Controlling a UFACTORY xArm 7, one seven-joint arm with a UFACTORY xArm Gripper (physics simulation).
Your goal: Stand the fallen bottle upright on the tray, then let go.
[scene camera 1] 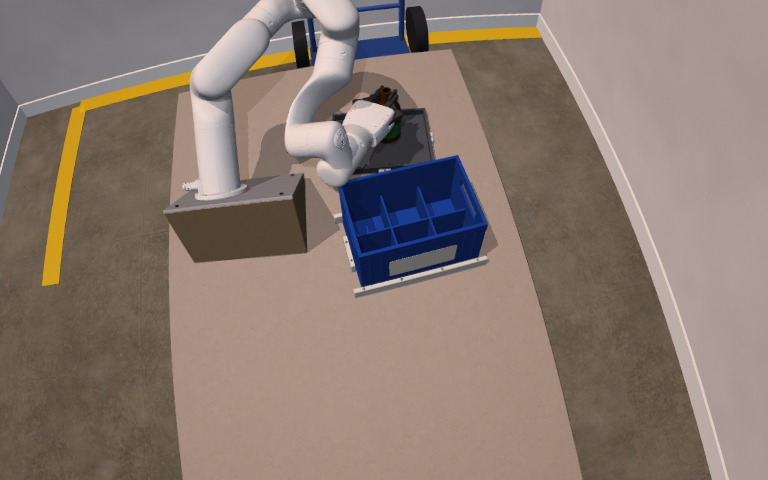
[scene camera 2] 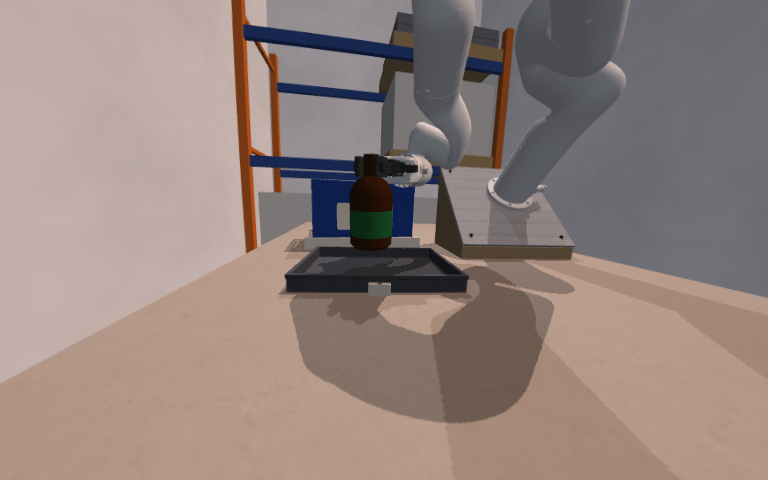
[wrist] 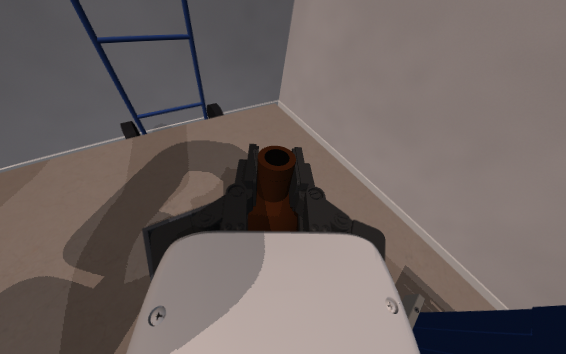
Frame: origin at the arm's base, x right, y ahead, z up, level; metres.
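Seen in the pictures: gripper, fingertip midpoint: [scene camera 1: 389, 91] [scene camera 2: 365, 166] [wrist: 274, 159]; arm's base, origin of the base link: [scene camera 1: 221, 193] [scene camera 2: 508, 194].
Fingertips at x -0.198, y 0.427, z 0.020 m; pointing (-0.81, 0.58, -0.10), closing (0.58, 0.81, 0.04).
Offsets run from my fingertips to a thing's top centre.
The brown bottle @(dx +0.022, dy -0.013, dz +0.022 m) [scene camera 1: 391, 133] [scene camera 2: 370, 223] [wrist: 275, 186] with a green label is upright. My gripper [scene camera 1: 386, 97] [scene camera 2: 370, 165] [wrist: 274, 159] is shut on its neck from the side, with one dark finger on each side and the open mouth between the fingertips in the wrist view. The dark grey tray @(dx +0.019, dy -0.025, dz -0.153 m) [scene camera 1: 415, 153] [scene camera 2: 328, 284] is below the bottle. In scene camera 2 the bottle's base shows near the height of the tray's far rim, with a gap over the tray floor, so the bottle hangs a little above it. The gripper's white body hides the bottle's lower part in the wrist view.
A blue crate @(dx +0.323, dy -0.020, dz -0.003 m) [scene camera 1: 419, 243] [scene camera 2: 324, 209] [wrist: 475, 325] with compartments stands next to the tray, between white rails @(dx +0.421, dy -0.013, dz -0.149 m) [scene camera 1: 421, 276]. The arm's wedge-shaped base [scene camera 1: 243, 232] [scene camera 2: 512, 251] is to one side. A blue hand truck [scene camera 1: 380, 48] [wrist: 150, 38] and an orange and blue rack [scene camera 2: 243, 124] stand beyond the table.
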